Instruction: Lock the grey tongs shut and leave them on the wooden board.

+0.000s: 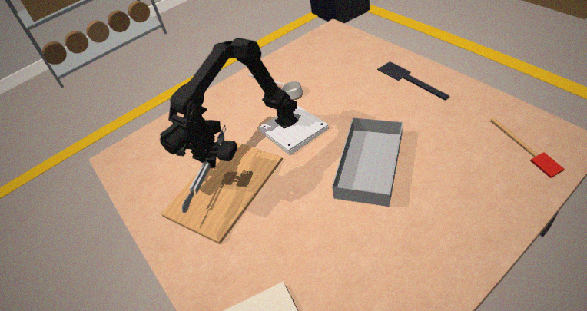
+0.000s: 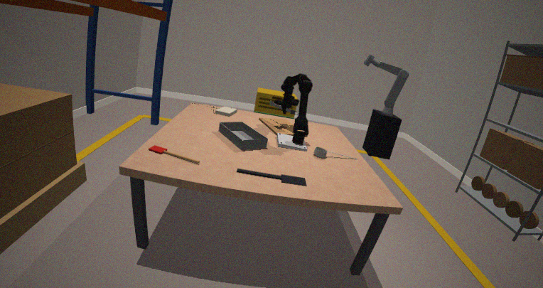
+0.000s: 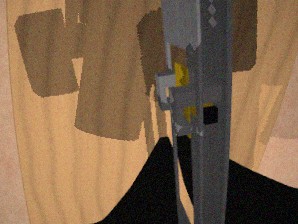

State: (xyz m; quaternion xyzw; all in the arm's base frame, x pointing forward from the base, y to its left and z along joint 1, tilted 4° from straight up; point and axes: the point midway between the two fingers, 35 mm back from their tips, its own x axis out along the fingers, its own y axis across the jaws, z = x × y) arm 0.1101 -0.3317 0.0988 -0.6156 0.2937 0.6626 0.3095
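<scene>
Right now the wooden board is 100 mm below my gripper tip. Also, from my gripper tip: white block: 450 mm ahead, 130 mm to the right, 90 mm below; grey roasting tin: 410 mm to the left, 240 mm ahead, 80 mm below; black spatula: 830 mm to the left, 100 mm below, 10 mm ahead.
</scene>
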